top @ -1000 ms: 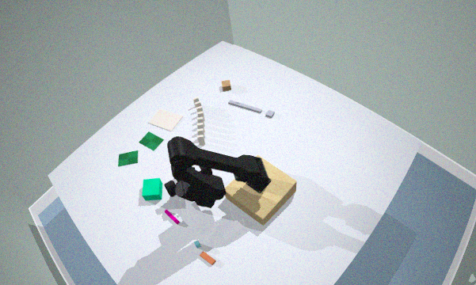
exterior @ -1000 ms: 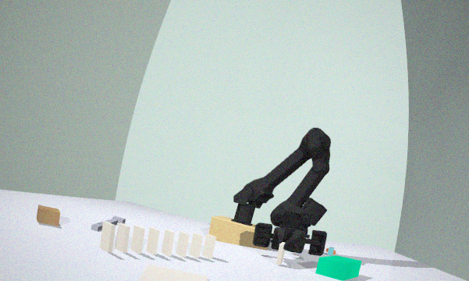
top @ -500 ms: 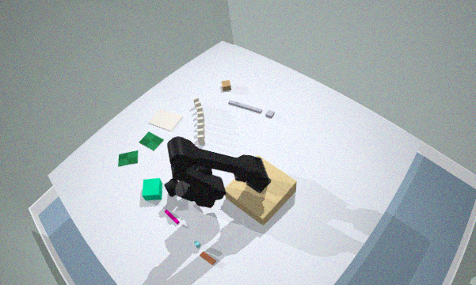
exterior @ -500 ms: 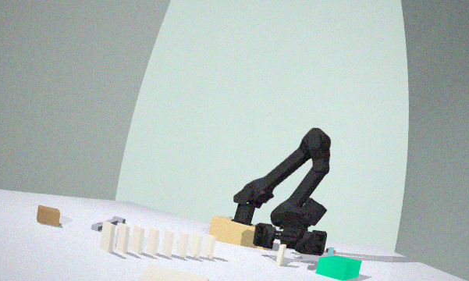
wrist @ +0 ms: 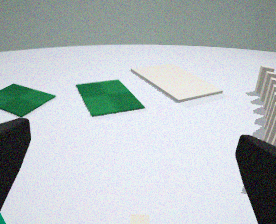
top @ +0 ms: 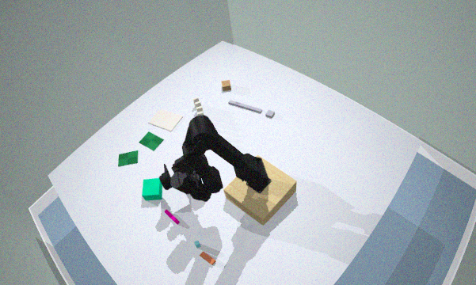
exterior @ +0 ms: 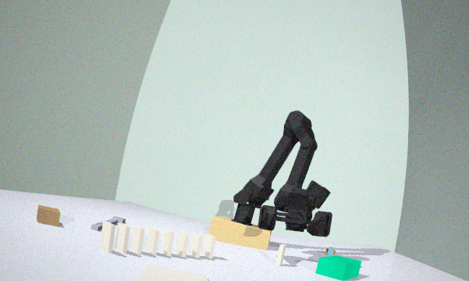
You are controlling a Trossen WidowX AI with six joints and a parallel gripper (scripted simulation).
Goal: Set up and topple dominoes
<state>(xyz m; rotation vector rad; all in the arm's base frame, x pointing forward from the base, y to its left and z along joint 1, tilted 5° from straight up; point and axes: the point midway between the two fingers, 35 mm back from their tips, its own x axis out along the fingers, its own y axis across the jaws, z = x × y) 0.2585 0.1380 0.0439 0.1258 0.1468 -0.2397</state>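
My gripper tip is 14 cm to the right of the green block, 8 cm above it and 2 cm short of it. The rest, counted from my gripper tip: magenta stick 16 cm to the left, 12 cm behind, 9 cm below; then cream flat tile 29 cm ahead, 15 cm to the right, 10 cm below; then cyan cube 28 cm behind, 17 cm to the left, 9 cm below.
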